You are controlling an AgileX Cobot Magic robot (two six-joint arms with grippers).
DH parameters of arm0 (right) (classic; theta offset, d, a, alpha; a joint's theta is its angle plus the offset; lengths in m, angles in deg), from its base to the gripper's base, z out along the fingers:
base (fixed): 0 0 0 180
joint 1: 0 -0.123 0 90
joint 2: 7.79 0 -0.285 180
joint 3: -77.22 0 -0.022 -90
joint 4: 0 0.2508 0 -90
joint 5: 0 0 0.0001 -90
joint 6: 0 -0.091 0 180
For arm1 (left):
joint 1: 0 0.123 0 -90
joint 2: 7.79 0 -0.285 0
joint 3: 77.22 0 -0.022 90
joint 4: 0 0.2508 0 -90
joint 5: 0 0 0.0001 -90
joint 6: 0 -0.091 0 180
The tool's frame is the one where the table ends.
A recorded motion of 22 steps. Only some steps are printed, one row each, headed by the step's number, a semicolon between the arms.
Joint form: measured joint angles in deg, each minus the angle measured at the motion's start. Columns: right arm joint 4, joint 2, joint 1, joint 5, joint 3, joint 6; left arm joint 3, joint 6, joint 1, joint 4, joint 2, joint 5.
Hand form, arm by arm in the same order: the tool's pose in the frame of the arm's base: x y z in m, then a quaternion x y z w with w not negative. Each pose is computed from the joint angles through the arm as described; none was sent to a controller.
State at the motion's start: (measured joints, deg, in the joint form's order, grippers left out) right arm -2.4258 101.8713 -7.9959 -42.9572 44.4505 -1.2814; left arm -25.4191 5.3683 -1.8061 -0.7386 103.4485 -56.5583
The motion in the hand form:
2: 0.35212 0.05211 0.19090 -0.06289 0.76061 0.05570 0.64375; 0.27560 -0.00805 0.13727 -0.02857 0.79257 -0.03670 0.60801
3: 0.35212 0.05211 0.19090 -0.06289 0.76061 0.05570 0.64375; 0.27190 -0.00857 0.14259 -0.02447 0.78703 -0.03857 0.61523
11: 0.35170 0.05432 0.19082 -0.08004 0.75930 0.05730 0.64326; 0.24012 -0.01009 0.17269 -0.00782 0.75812 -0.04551 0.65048
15: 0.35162 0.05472 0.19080 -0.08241 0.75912 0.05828 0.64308; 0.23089 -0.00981 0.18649 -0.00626 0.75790 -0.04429 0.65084
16: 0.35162 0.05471 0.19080 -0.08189 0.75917 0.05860 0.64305; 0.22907 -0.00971 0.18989 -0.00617 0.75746 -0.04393 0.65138
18: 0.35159 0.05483 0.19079 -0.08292 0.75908 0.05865 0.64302; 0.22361 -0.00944 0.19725 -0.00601 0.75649 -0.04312 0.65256
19: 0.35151 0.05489 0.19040 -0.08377 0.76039 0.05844 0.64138; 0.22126 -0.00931 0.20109 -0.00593 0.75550 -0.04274 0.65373
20: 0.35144 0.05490 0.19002 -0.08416 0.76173 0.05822 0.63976; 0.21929 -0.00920 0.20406 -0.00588 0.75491 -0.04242 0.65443
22: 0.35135 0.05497 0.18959 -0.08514 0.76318 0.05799 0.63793; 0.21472 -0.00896 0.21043 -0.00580 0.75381 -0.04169 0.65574
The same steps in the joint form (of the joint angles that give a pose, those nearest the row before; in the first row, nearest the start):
2: 0.00 0.00 0.00 0.00 0.00 -0.44; 1.97 0.00 0.00 0.26 -2.66 -0.84
3: 0.00 0.00 0.00 0.00 0.00 -0.44; 2.72 0.00 0.00 0.74 -4.20 -1.11
11: -2.08 0.00 0.00 0.00 0.00 -0.57; 8.51 0.00 0.00 2.62 -15.54 -0.86
15: -2.47 0.00 0.00 0.00 0.00 -0.72; 9.04 0.00 0.00 2.76 -21.42 4.44
16: -2.45 0.00 0.00 0.00 0.00 -0.78; 9.04 0.00 0.00 2.76 -22.76 5.70
18: -2.57 0.00 0.00 0.00 0.00 -0.78; 9.27 0.00 0.00 2.76 -25.98 8.53
19: -2.66 0.00 0.00 0.24 0.00 -0.78; 9.27 0.00 0.00 2.76 -27.52 9.90
20: -2.69 0.00 0.00 0.49 0.00 -0.78; 9.27 0.00 0.00 2.76 -28.76 11.03
22: -2.80 0.00 0.00 0.76 0.00 -0.78; 9.27 0.00 0.00 2.76 -31.49 13.58

